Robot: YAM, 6 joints.
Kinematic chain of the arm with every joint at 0, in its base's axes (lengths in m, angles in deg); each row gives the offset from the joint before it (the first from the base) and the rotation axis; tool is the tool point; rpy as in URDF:
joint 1: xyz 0 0 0.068 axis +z
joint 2: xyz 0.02 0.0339 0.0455 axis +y
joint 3: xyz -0.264 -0.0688 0 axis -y
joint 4: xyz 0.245 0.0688 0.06 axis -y
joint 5: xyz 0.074 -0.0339 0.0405 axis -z
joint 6: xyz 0.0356 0 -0.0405 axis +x
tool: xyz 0 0 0 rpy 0 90 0
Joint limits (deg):
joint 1: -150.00..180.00
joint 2: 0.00..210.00
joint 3: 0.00..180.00
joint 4: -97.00..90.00
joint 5: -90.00..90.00
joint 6: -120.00..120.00
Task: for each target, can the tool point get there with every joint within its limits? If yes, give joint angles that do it. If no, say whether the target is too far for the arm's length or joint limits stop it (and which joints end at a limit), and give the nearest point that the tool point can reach.
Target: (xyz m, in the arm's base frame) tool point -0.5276 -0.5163 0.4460
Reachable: no: too far | nearest point -0.4202 -0.4112 0.3764 | short by 0.166 m
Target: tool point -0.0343 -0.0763 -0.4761
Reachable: no: joint limits stop it (at a limit: joint 2) | nearest point -0.0516 -0.1148 -0.3589 | short by 0.125 m
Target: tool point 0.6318 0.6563 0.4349
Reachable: no: too far | nearest point 0.4222 0.4385 0.3259 | short by 0.321 m
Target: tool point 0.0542 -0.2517 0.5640
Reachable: yes | joints -71.34 100.39 152.66 -77.12 54.97 -82.21
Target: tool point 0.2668 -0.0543 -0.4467
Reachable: no: joint limits stop it (at a limit: joint 2) | nearest point 0.2632 -0.0536 -0.3798 | short by 0.067 m
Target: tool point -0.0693 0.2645 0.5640
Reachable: yes | joints 109.78 80.66 102.61 3.38 43.12 43.19
